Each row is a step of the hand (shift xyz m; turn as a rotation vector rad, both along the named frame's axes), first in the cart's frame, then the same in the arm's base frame.
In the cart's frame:
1: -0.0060 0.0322 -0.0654 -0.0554 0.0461 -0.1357
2: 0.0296 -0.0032 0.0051 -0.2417 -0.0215 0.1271
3: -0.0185 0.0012 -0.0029 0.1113 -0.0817 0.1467
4: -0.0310 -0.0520 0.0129 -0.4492 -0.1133 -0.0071
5: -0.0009 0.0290 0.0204 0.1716 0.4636 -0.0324
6: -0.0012 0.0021 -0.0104 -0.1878 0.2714 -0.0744
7: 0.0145 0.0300 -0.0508 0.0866 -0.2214 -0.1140
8: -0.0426 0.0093 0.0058 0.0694 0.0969 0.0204
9: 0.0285 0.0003 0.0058 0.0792 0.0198 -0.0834
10: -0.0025 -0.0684 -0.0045 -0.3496 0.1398 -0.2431
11: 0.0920 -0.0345 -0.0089 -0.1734 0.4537 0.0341
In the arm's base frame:
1: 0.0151 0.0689 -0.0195 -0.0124 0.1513 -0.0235
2: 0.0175 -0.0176 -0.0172 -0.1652 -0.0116 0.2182
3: -0.0115 0.0104 0.0105 0.0233 -0.1988 -0.0227
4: -0.0584 -0.0206 0.0017 -0.3808 0.1399 0.2237
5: 0.0227 -0.0031 0.0271 0.4577 0.1606 0.1005
6: 0.0000 0.0097 -0.0044 0.0741 0.2565 0.2078
7: 0.0281 0.0478 -0.0248 -0.1178 -0.0426 -0.2320
8: -0.0206 0.0170 0.0350 0.1198 -0.0019 0.0161
9: 0.0194 -0.0162 -0.0144 0.0605 0.0428 -0.0902
10: -0.0533 -0.0257 -0.0348 -0.1440 0.3992 0.1442
11: 0.0340 -0.0459 -0.0804 0.2286 0.2448 0.3534

